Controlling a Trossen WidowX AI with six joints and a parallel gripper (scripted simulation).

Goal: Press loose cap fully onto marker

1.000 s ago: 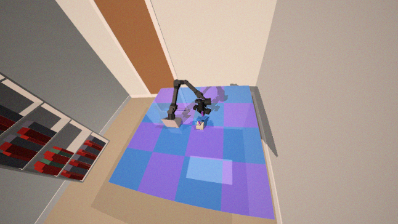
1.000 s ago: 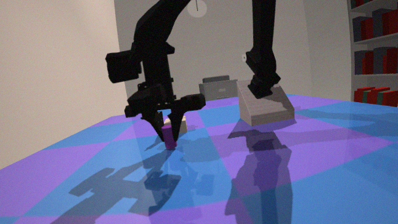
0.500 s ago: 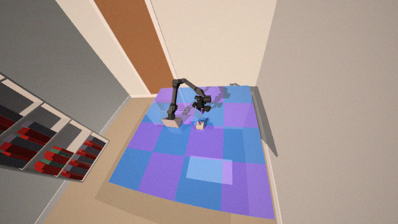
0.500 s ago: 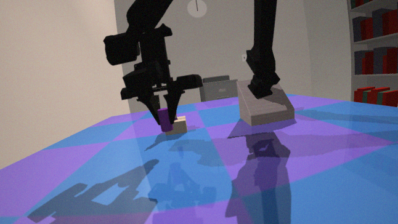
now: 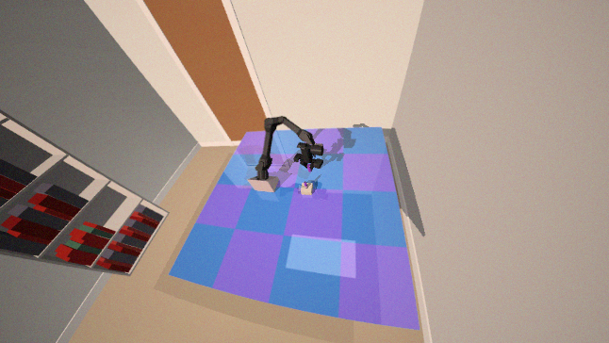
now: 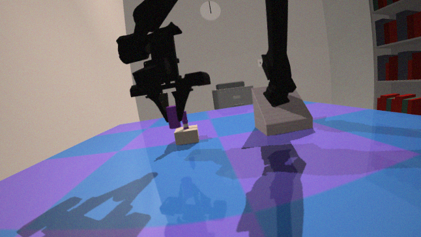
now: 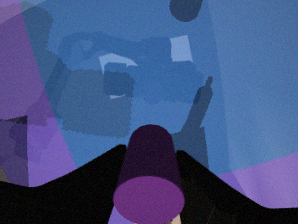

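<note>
Right now the tan holder block is 2 cm behind my gripper tip, 11 cm to the right of it and 7 cm below it. Also, from my gripper tip: purple cap (1 cm above).
</note>
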